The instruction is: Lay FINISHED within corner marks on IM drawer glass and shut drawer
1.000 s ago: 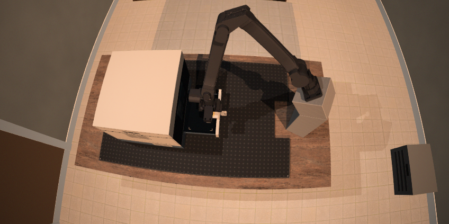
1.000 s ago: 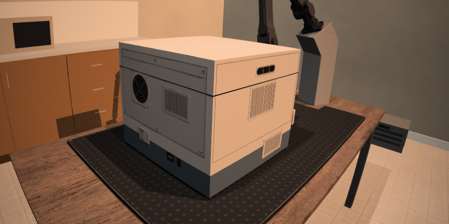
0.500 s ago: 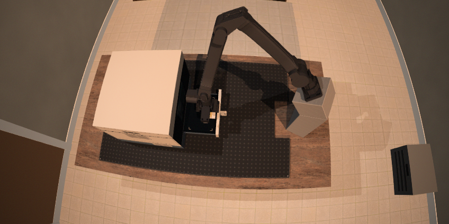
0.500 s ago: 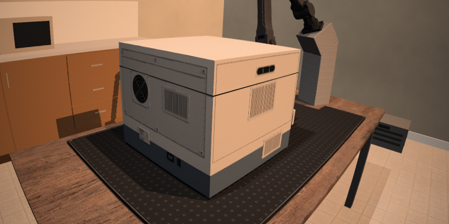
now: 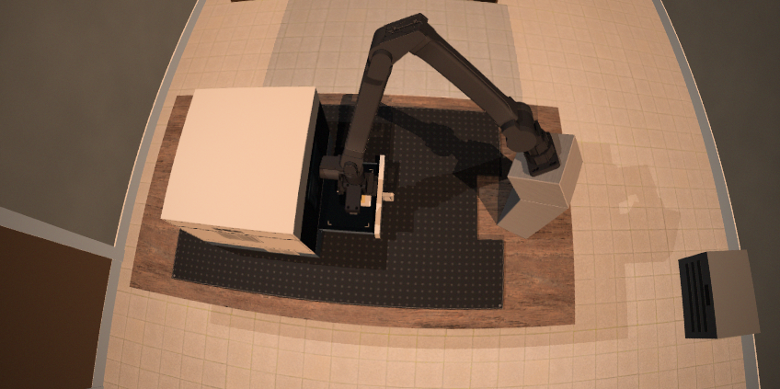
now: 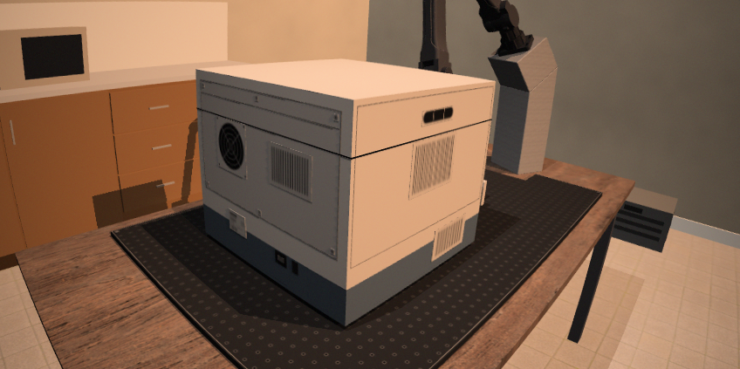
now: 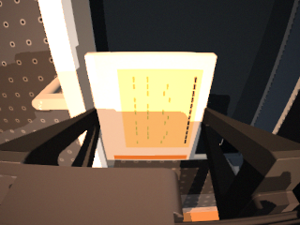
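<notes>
The finished cassette lies 10 mm to the right of my hand and 10 mm below it.
</notes>
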